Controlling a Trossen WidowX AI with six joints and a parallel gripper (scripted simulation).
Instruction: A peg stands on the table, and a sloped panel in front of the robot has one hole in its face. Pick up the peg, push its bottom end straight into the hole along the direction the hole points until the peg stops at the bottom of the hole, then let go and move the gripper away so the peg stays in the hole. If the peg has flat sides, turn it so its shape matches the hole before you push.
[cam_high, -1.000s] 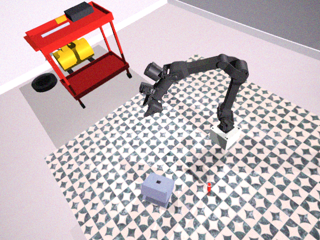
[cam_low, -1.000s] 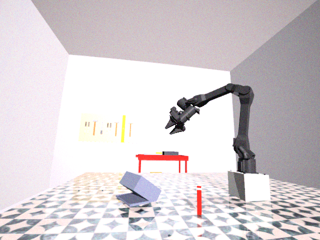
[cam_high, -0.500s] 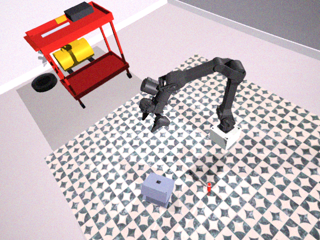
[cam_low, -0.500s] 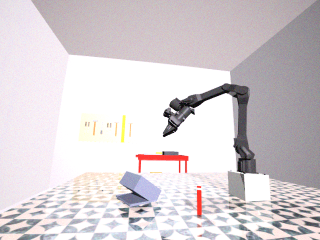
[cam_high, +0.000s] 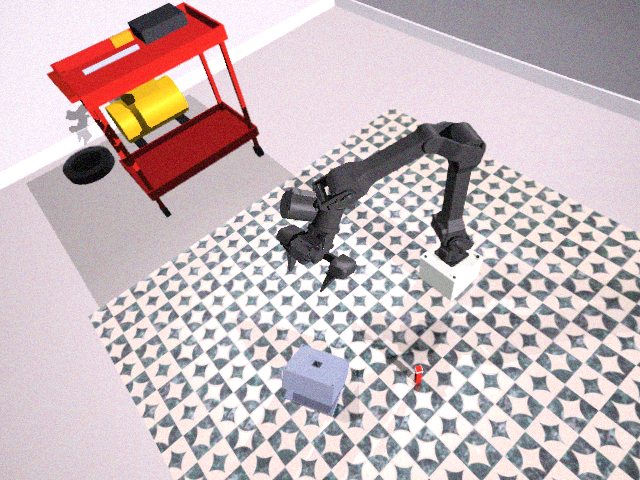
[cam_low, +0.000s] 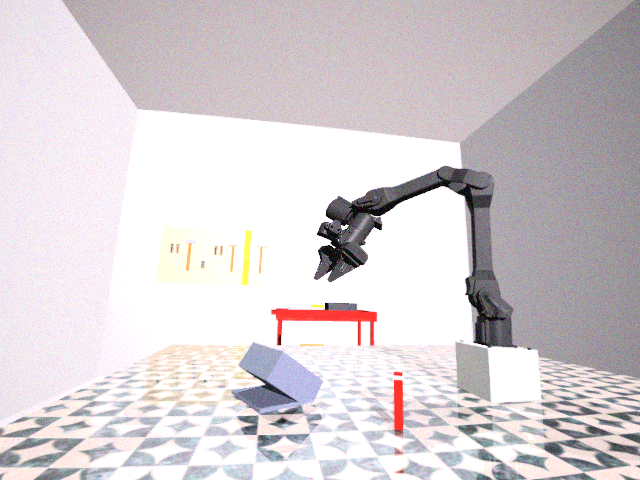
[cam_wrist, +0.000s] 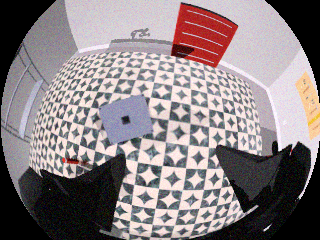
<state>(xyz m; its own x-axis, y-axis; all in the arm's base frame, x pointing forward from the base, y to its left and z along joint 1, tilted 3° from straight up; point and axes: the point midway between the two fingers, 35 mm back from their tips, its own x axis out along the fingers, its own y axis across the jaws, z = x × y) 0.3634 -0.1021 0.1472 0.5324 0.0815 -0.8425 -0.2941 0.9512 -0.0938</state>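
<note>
My gripper tip is 10 cm past the red peg, 27 cm to the right of it and 18 cm above it. The rest, counted from my gripper tip: sloped panel: 9 cm ahead, 12 cm to the left, 19 cm below.
</note>
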